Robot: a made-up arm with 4 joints.
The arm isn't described. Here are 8 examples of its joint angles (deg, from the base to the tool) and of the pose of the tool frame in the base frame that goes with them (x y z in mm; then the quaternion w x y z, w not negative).
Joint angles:
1: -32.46 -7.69 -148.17 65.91
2: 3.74 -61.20 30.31 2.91
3: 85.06 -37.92 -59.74 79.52
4: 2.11 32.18 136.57 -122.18
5: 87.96 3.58 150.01 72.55
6: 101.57 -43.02 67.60 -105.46
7: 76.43 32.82 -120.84 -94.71
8: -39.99 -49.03 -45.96 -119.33
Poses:
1: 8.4 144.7 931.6 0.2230 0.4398 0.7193 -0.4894
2: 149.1 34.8 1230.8 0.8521 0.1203 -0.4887 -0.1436
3: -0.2 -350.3 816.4 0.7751 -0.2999 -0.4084 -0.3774
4: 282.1 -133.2 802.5 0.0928 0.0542 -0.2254 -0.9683
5: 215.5 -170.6 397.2 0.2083 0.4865 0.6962 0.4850
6: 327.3 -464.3 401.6 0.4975 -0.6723 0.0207 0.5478
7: 29.7 -375.4 699.4 0.1404 -0.6620 0.4160 -0.6074
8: 41.3 504.5 830.6 0.6449 0.4243 -0.0986 0.6280
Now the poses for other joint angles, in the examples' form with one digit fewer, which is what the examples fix.
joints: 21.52 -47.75 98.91 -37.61
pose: 308 -277 992 0.447 0.705 -0.080 -0.545
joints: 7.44 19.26 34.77 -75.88
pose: 495 17 1097 0.607 0.695 0.010 -0.385
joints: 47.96 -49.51 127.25 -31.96
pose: 286 -335 704 0.168 0.755 0.240 -0.587
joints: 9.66 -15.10 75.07 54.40
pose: 399 -186 1082 0.939 0.025 0.328 -0.095
